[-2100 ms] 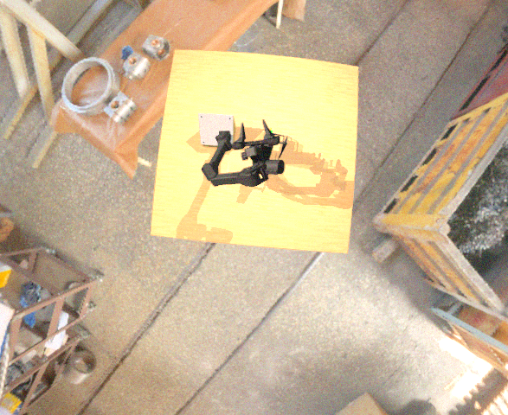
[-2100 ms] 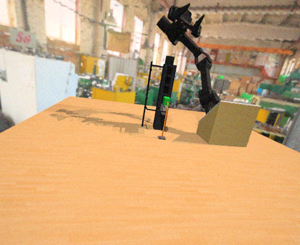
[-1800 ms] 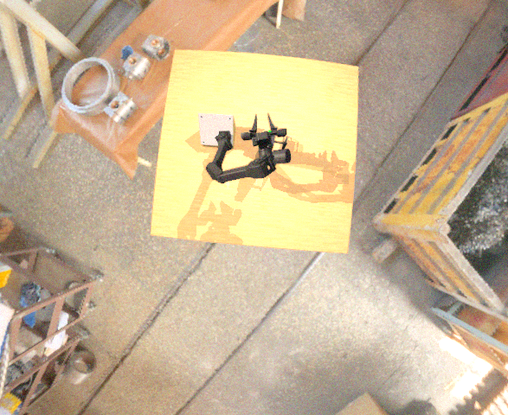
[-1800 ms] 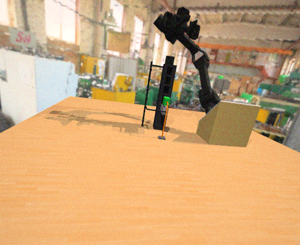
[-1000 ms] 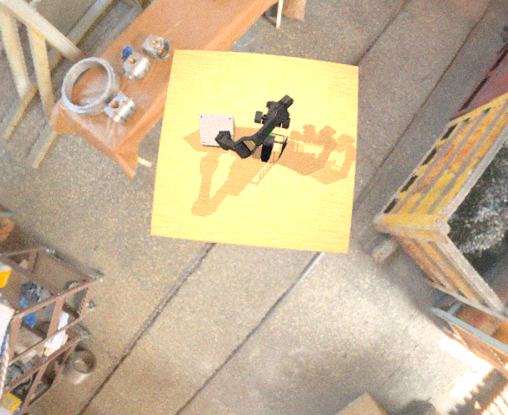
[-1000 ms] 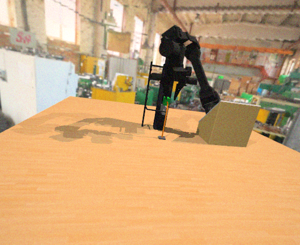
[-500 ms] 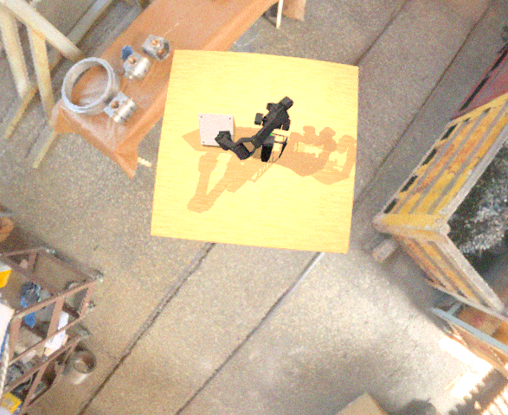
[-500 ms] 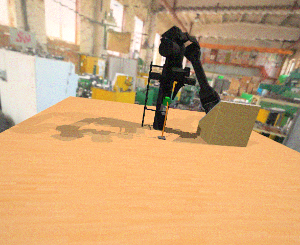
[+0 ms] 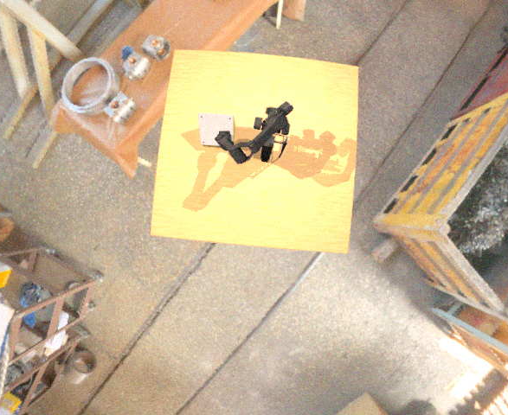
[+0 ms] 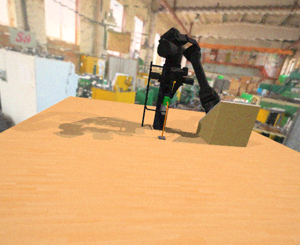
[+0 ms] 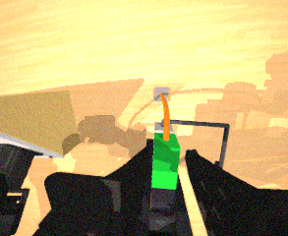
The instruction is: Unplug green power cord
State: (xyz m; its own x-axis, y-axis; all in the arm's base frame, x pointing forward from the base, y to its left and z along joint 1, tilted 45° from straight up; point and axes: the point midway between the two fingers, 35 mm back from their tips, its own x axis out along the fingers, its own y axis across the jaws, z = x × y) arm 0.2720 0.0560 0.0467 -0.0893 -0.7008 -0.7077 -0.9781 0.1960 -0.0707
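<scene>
The green plug lies 40 mm to the right of my gripper tip and 10 mm below it.
</scene>
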